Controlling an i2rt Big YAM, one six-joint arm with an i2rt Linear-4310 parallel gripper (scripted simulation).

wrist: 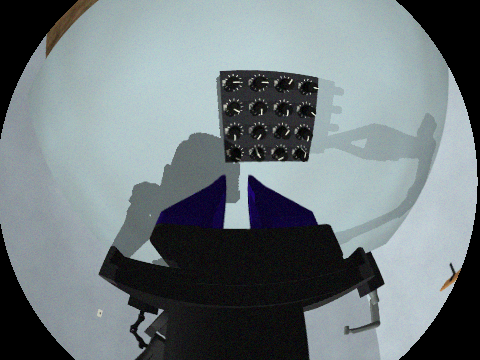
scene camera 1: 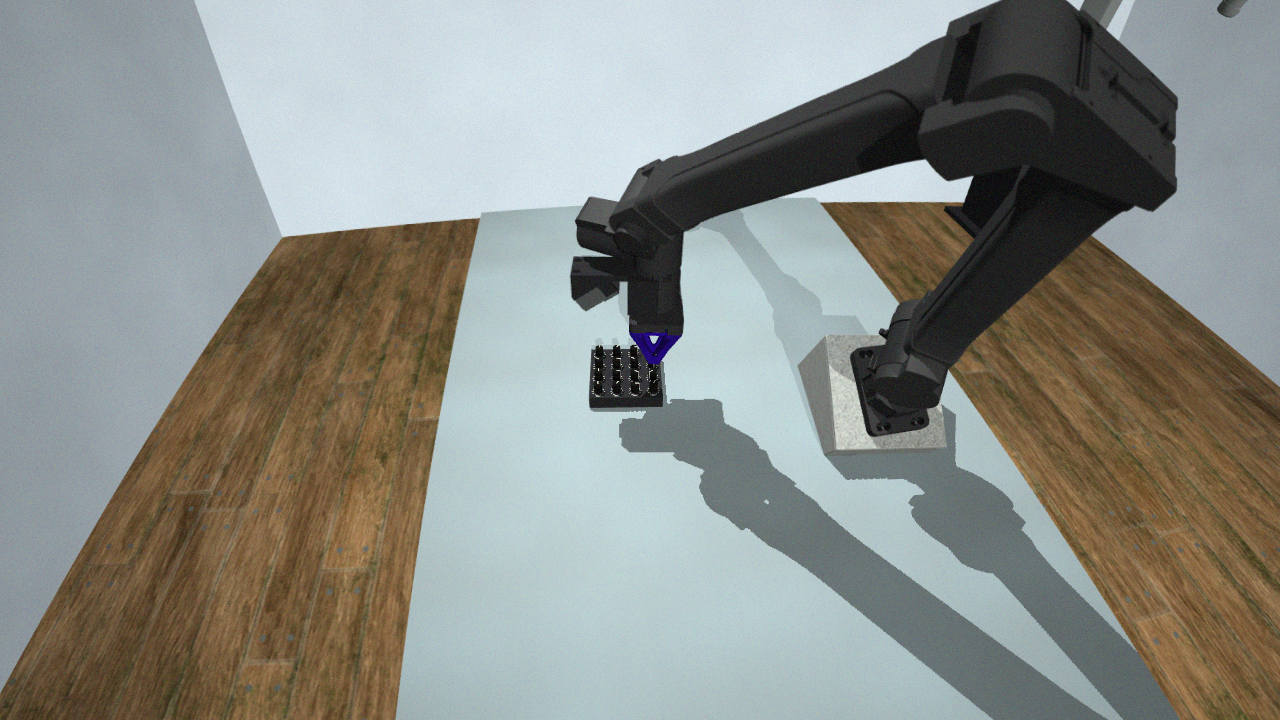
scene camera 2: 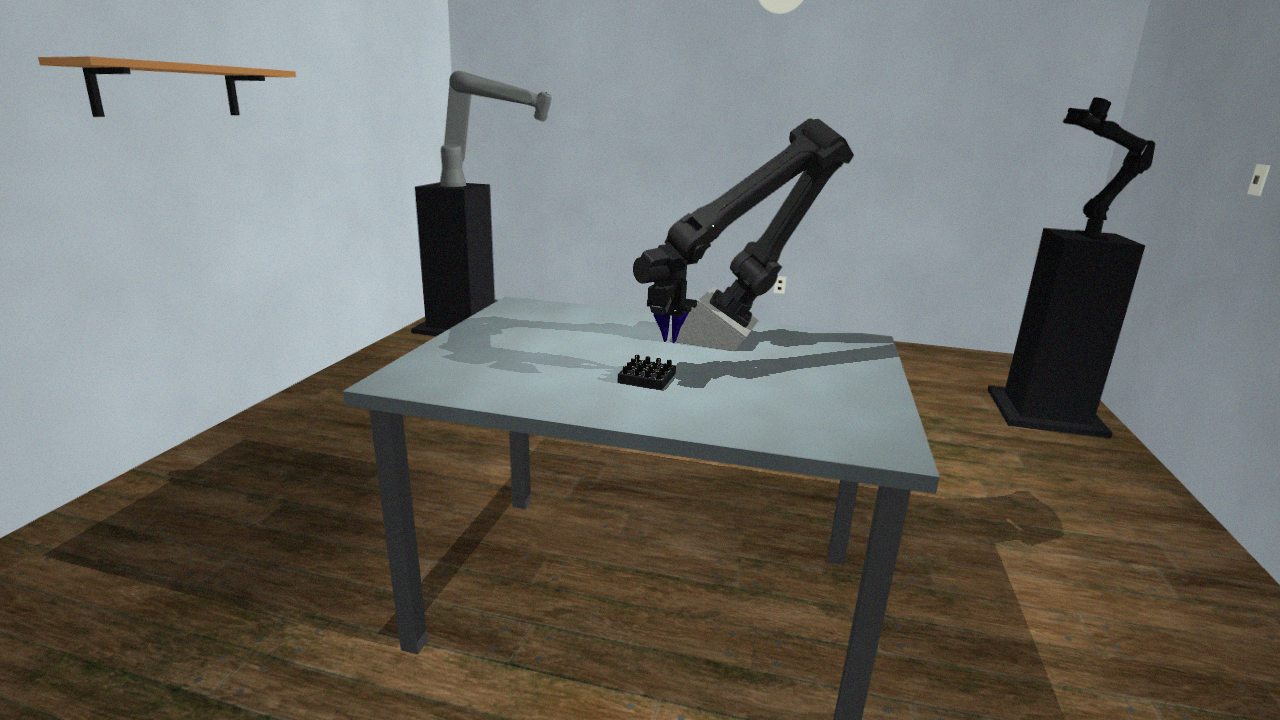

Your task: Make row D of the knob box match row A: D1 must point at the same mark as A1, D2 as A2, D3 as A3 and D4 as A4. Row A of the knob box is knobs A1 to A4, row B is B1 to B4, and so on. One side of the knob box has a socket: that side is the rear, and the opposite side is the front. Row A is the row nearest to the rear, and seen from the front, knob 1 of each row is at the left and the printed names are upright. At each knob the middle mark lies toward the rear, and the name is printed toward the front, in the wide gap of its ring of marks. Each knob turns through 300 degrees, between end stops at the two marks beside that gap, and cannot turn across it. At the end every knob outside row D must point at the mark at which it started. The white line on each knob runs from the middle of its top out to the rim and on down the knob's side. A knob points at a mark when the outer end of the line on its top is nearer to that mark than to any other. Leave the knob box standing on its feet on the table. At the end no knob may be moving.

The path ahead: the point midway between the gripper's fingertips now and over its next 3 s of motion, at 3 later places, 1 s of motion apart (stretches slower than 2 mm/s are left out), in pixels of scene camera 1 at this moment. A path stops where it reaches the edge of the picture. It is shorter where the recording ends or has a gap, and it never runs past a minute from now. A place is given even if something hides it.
My gripper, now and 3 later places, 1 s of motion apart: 653, 358; 651, 374; 658, 379; 654, 382
